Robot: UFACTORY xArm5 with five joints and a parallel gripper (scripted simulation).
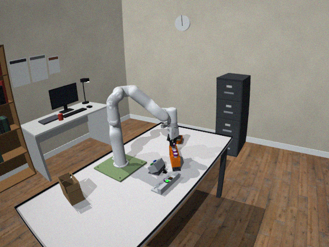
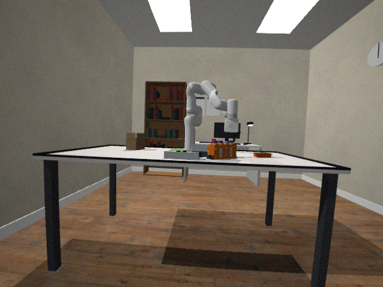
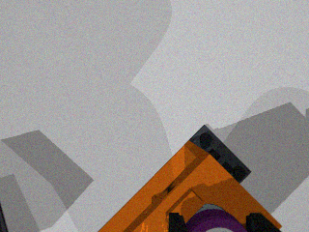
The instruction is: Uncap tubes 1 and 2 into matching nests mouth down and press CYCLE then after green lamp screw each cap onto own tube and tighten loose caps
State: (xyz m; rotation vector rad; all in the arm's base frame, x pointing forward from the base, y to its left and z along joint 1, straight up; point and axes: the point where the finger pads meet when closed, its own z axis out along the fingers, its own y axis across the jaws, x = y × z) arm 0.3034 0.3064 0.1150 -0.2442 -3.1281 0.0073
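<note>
Right now the purple cap marked 1 is 1 cm below my hand. Round my hand: grey key housing (23 cm to the right, 8 cm below, 2 cm behind); cap 4 (13 cm to the right, 9 cm ahead, 2 cm below); blue cycle key (21 cm to the right, 6 cm below, 4 cm behind).
</note>
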